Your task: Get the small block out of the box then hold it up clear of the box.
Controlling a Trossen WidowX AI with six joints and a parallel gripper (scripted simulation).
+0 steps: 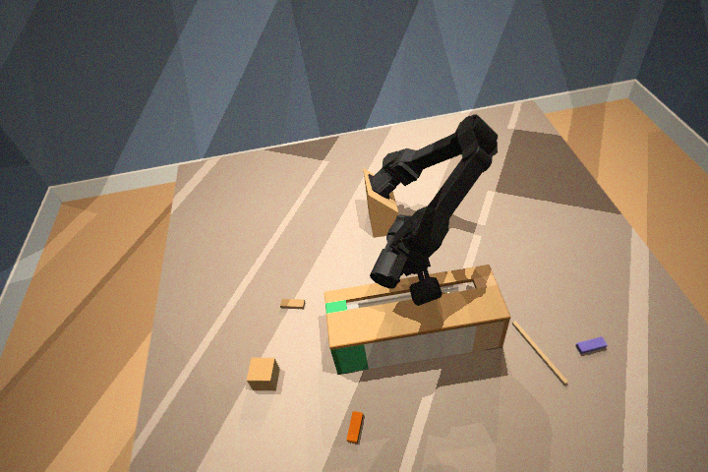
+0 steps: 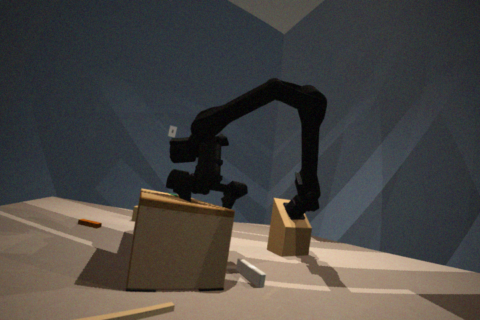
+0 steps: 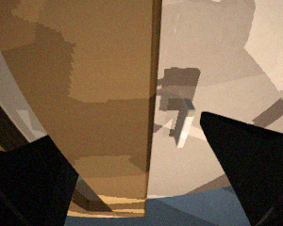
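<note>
Now: the small tan block 60 mm ahead of my gripper tip and 20 mm to the left of it. From my gripper tip the other things lie so: thin stick 180 mm ahead, 200 mm to the left, 80 mm below.
</note>
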